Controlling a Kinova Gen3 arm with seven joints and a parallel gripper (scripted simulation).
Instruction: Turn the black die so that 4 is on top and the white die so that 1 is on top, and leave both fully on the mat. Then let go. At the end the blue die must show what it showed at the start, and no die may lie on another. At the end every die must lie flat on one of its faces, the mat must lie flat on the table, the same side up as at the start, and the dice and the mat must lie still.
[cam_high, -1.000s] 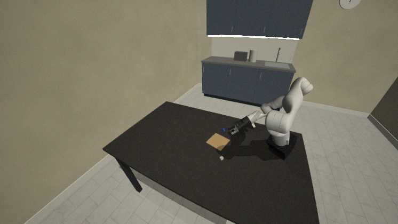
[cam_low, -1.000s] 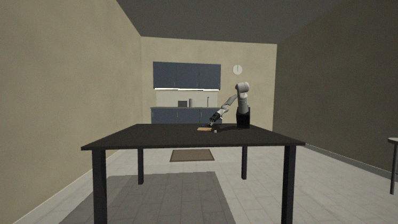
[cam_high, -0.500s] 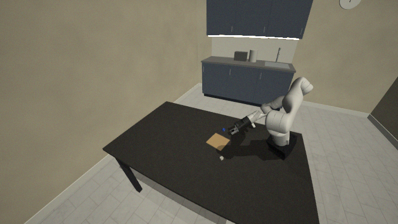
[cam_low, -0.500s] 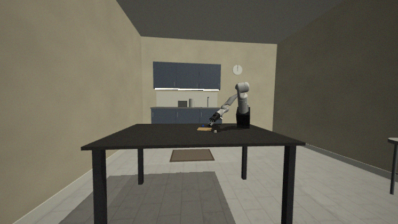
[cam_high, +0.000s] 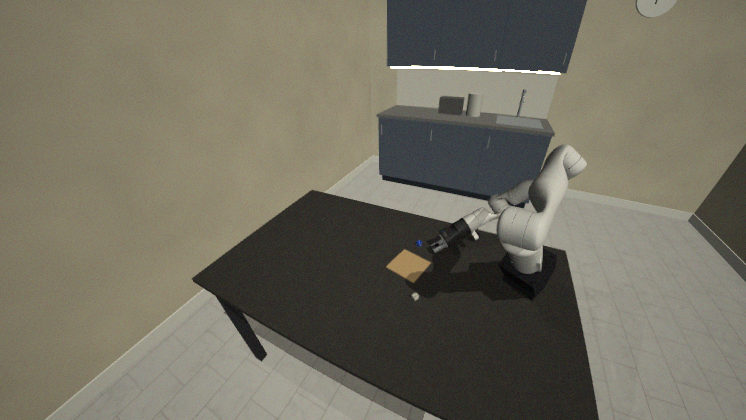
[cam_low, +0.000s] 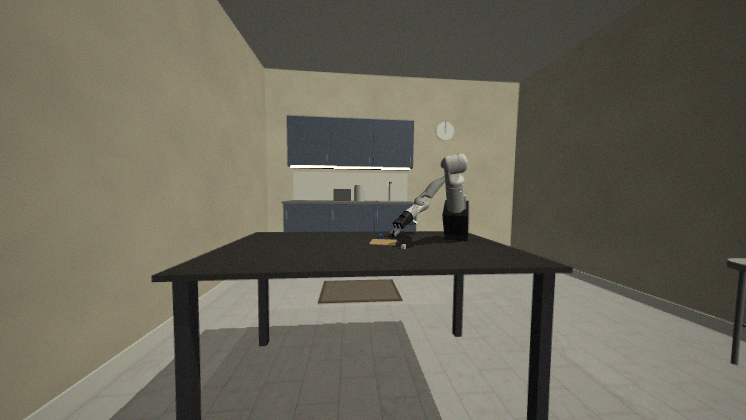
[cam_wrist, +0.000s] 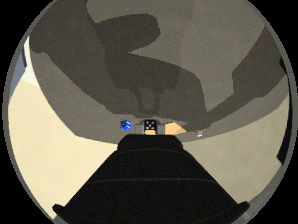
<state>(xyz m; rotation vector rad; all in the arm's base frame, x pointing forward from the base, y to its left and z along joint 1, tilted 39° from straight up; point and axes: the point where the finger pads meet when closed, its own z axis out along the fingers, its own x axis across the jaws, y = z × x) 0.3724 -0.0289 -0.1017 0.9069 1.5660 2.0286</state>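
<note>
Right now my hand is 80 mm short of the blue die and 20 mm above it. Round my hand: white die (40 mm behind, 280 mm to the left, 20 mm below); then tan mat (60 mm ahead, 140 mm to the left, 30 mm below); then black die (10 mm ahead, 10 mm to the left, 10 mm below).
</note>
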